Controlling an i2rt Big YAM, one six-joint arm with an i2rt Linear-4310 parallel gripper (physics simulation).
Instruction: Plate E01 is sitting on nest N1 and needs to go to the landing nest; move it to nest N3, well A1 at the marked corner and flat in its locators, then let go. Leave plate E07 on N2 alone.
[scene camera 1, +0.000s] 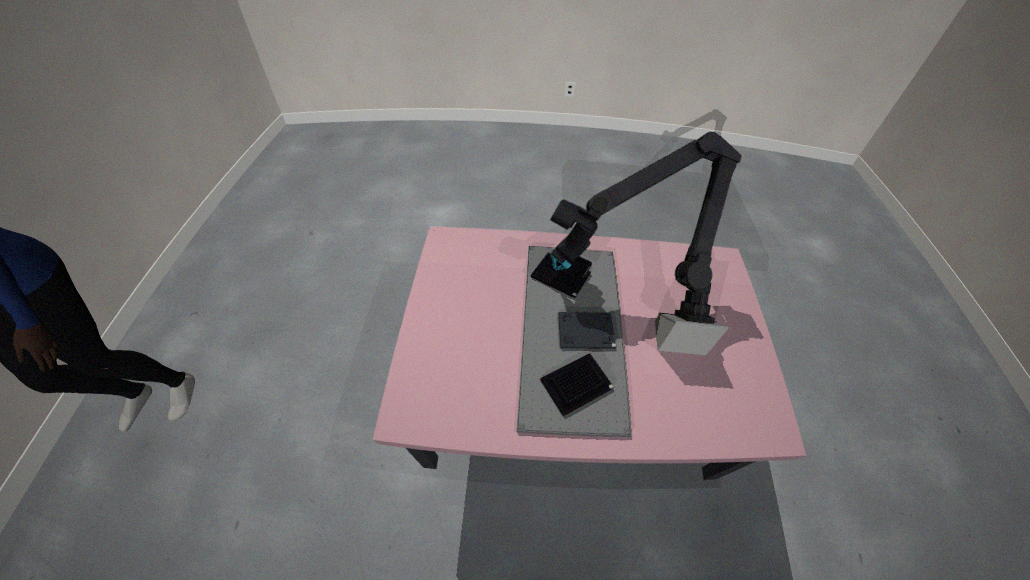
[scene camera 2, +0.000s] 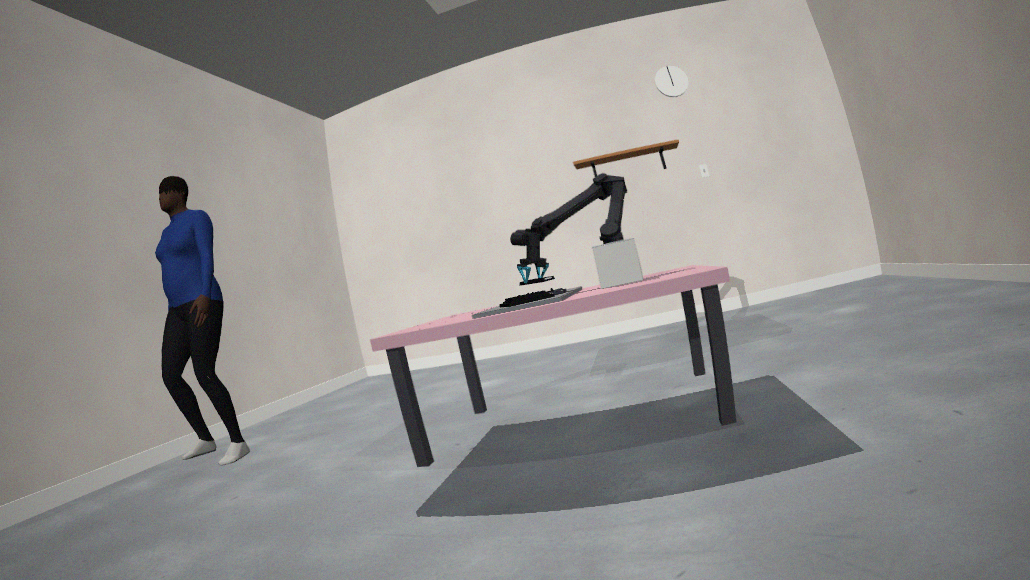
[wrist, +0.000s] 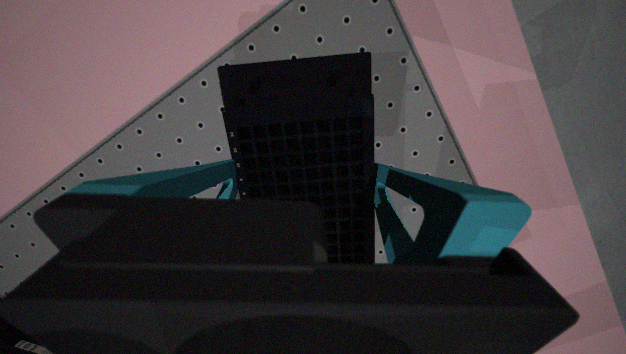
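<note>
My gripper is shut on plate E01, a black well plate, by its two sides. In the scene camera 2 view a gap shows under the plate. It hangs above nest N1, whose far part shows past the plate in the wrist view. A dark grey nest without a plate, taken as N3, is at the middle of the board, with a pale mark at one corner. Plate E07 sits turned at an angle at the board's near end; nest N2 is mostly hidden under it.
The nests stand on a grey perforated board on the pink table. The arm's pale base block stands right of the board. A person stands left of the table.
</note>
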